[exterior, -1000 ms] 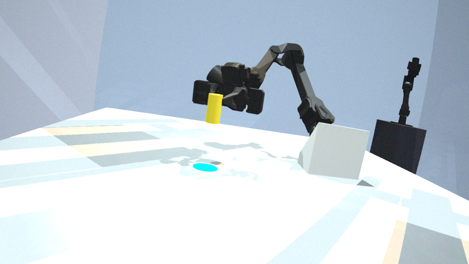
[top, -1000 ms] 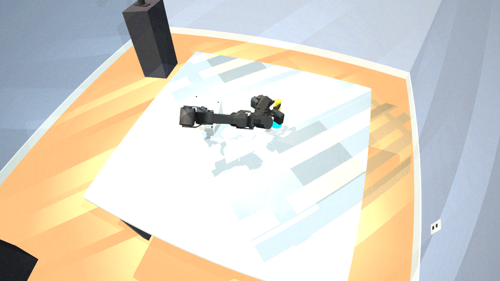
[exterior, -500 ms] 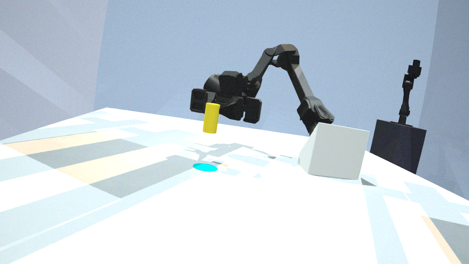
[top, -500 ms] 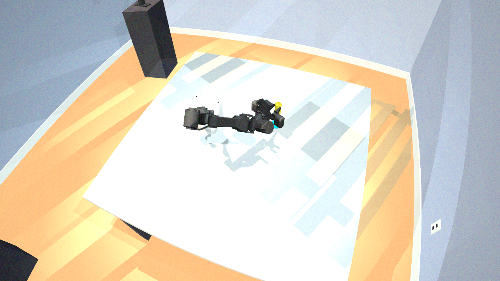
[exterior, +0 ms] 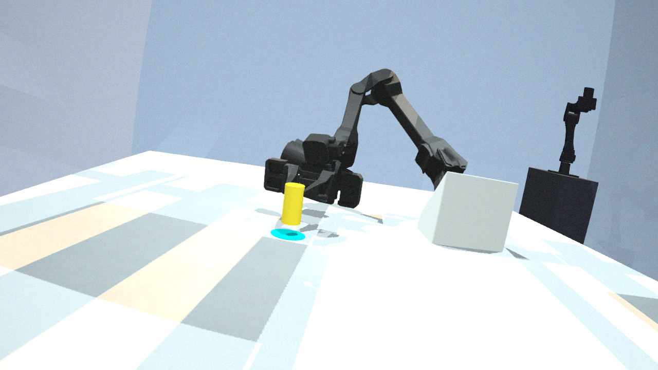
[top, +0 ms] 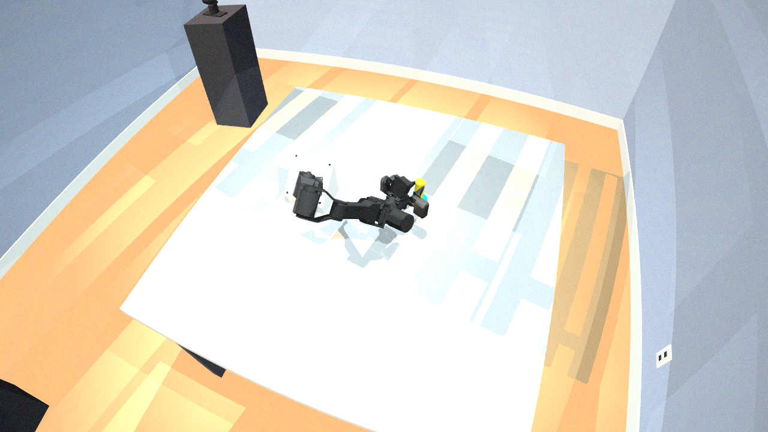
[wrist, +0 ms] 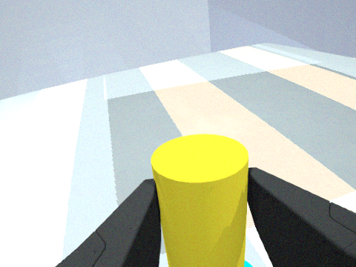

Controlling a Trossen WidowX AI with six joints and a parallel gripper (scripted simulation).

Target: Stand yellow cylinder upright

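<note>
Right now the cyan circle is 7 cm below my gripper tip. Also, from my gripper tip: yellow tall cylinder: 2 cm below.
</note>
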